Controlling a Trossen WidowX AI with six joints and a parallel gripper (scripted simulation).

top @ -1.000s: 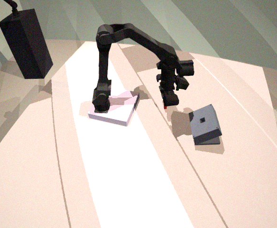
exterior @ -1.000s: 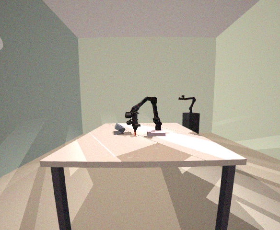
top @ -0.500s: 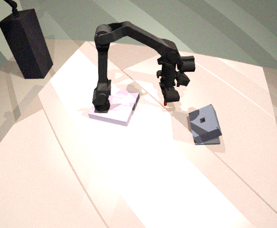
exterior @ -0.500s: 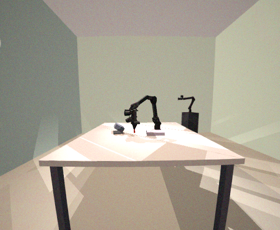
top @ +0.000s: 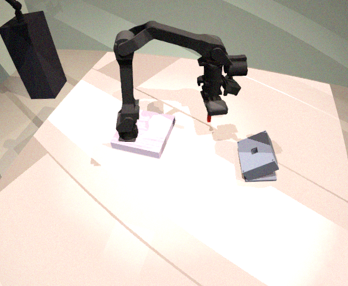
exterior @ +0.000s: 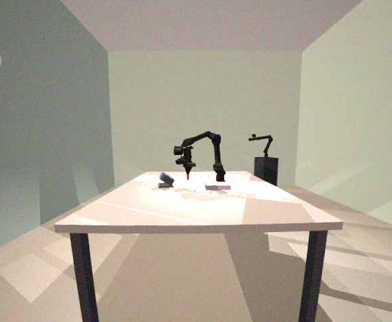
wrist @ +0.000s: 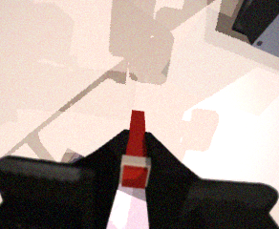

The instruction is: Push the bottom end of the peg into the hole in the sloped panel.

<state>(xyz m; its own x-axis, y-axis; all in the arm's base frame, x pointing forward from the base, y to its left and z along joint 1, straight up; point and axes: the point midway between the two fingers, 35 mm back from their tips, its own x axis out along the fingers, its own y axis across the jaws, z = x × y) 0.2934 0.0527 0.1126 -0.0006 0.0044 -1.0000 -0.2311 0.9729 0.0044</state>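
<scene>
My gripper tip is now 16 cm short of the panel, 14 cm to the left of it and 5 cm above it. From my gripper tip the other things lie so: red square peg: 2 cm above.
</scene>
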